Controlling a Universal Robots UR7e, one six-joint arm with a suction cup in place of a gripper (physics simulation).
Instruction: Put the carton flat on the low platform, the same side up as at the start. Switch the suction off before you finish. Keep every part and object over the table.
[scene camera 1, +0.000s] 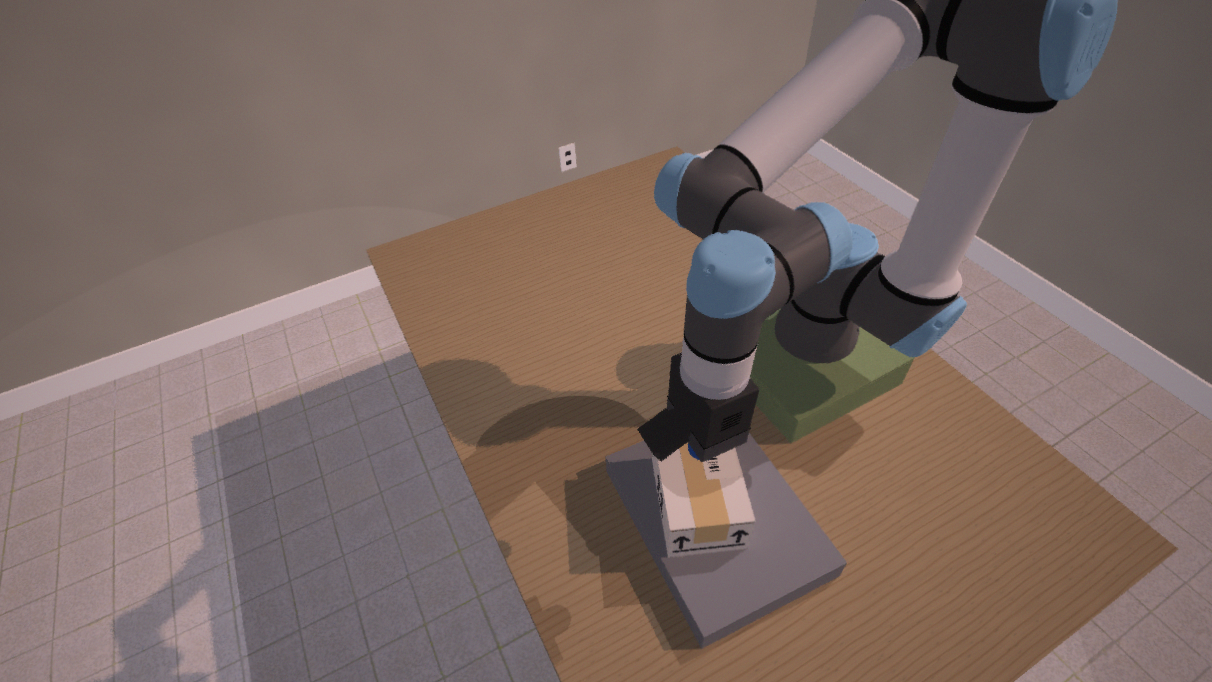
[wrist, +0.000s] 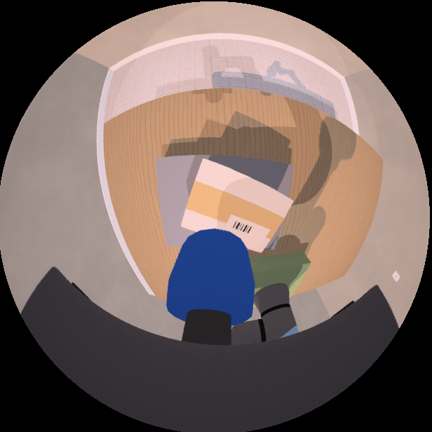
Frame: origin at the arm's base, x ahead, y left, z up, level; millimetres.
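Where they show: arm's base, origin of its link: (scene camera 1: 815, 332).
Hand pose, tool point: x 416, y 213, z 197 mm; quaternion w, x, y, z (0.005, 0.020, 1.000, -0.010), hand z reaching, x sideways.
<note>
Each offset is from my tool point to the top centre of the thing. Level surfaces: height alone.
The white carton @(dx -33, dy -34, dz -135 mm) (scene camera 1: 710, 508) (wrist: 239, 200), with an orange tape strip and a barcode label on top, lies flat on the grey low platform @(dx -58, dy -14, dz -222 mm) (scene camera 1: 767, 589) (wrist: 172, 200). The arrows on its near side face point up. It sits turned at an angle to the platform's edges. My gripper (scene camera 1: 696, 449) (wrist: 212, 275), a blue suction cup, is open and holds nothing. It is above the carton, apart from its top face, which shows whole below the cup in the wrist view except for a part hidden at the near edge.
A green block (scene camera 1: 877, 368) (wrist: 280, 265) under the arm's base stands behind the platform on the wooden table @(dz -270 mm) (scene camera 1: 525, 288) (wrist: 130, 150). The table's left edge borders the tiled floor. The arm reaches over from the right and casts shadows on the table.
</note>
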